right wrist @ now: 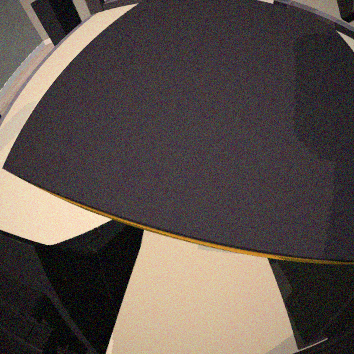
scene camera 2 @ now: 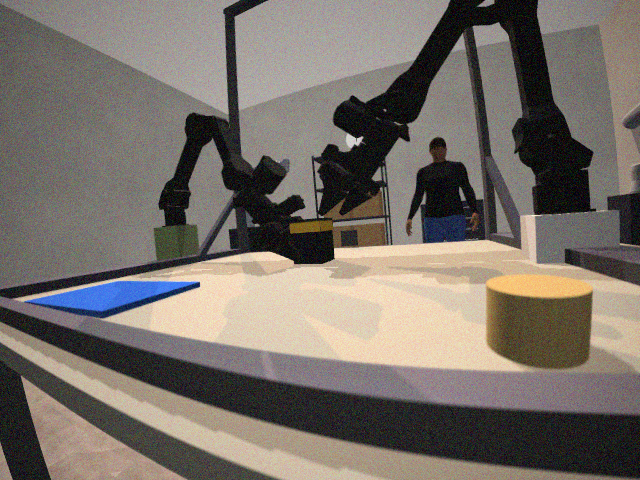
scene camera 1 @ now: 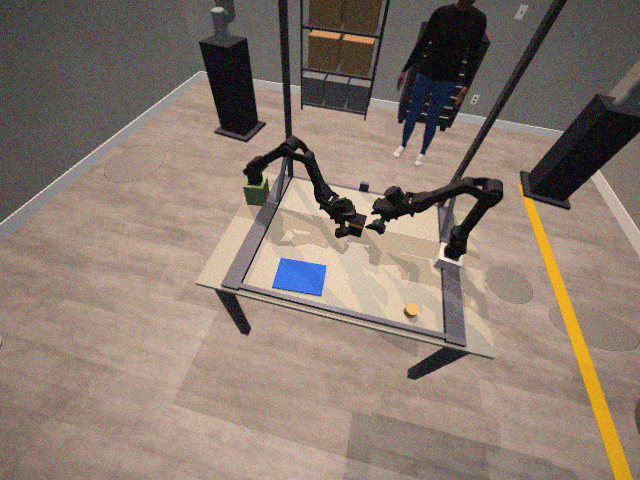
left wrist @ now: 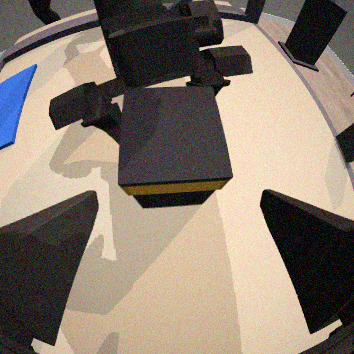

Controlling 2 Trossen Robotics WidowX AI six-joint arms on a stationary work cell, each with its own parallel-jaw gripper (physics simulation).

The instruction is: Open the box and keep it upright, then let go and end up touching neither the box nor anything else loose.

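Frame: origin at the left arm's base, x ahead, y left, z up, level; millimetres.
Seen in the pictures: left gripper, fingertip midpoint: [scene camera 2: 331,214] [scene camera 1: 368,220] [left wrist: 181,198]; right gripper, fingertip midpoint: [scene camera 2: 306,258] [scene camera 1: 351,228]; left arm's base at its link origin: [scene camera 2: 562,213] [scene camera 1: 451,253]; right arm's base at its link origin: [scene camera 1: 255,181].
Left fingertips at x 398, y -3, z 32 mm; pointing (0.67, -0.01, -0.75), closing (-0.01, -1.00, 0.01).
Note:
Pixels of each thing's top centre, then the offset from my left fingertips to it.
- box at its top centre: [right wrist: 246,31] [left wrist: 171,125] [scene camera 2: 311,219] [scene camera 1: 358,218] 48 mm ahead, 4 mm left, 5 mm down
- flat blue mat at its top centre: [scene camera 2: 112,291] [scene camera 1: 300,275] 190 mm ahead, 349 mm left, 92 mm down
- yellow cylinder at its top centre: [scene camera 2: 535,284] [scene camera 1: 412,308] 286 mm back, 318 mm left, 65 mm down
- small black block at its top centre: [scene camera 2: 348,230] [scene camera 1: 365,183] 95 mm ahead, 298 mm right, 42 mm down
The box [scene camera 1: 356,225] [scene camera 2: 313,249] [left wrist: 172,136] [right wrist: 200,125] is dark with a yellow band below its lid. It stands upright on the table, and its lid looks closed. My right gripper [scene camera 1: 351,224] [right wrist: 203,217] is shut on the box, with a finger on either side of it; the lid fills much of the right wrist view and hides part of the fingers. My left gripper [scene camera 1: 374,219] [scene camera 2: 331,210] [left wrist: 181,198] is open and empty. It hangs above and to the right of the box in scene camera 2, apart from it.
A flat blue mat [scene camera 1: 299,276] [scene camera 2: 118,297] [left wrist: 14,105] lies at the front left of the table. A yellow cylinder [scene camera 1: 410,310] [scene camera 2: 538,322] stands at the front right. A small black block [scene camera 1: 364,186] is at the back edge. Dark frame rails [scene camera 1: 346,316] border the table.

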